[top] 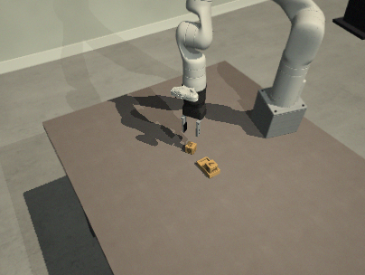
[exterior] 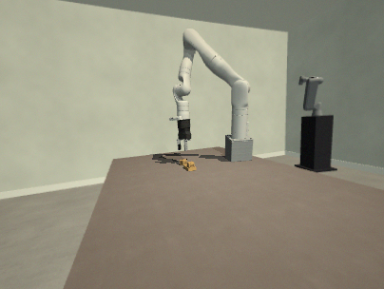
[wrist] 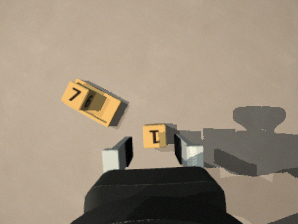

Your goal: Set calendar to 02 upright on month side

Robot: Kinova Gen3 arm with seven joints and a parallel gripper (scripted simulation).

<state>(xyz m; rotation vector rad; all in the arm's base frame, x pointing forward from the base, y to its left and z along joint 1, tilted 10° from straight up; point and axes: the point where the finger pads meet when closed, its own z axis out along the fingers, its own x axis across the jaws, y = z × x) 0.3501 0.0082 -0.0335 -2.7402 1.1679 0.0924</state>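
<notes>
Now: the orange cube 9 cm below my hand. From my hand the other things lie so: tray: 10 cm to the left, 10 cm below, 2 cm behind.
</notes>
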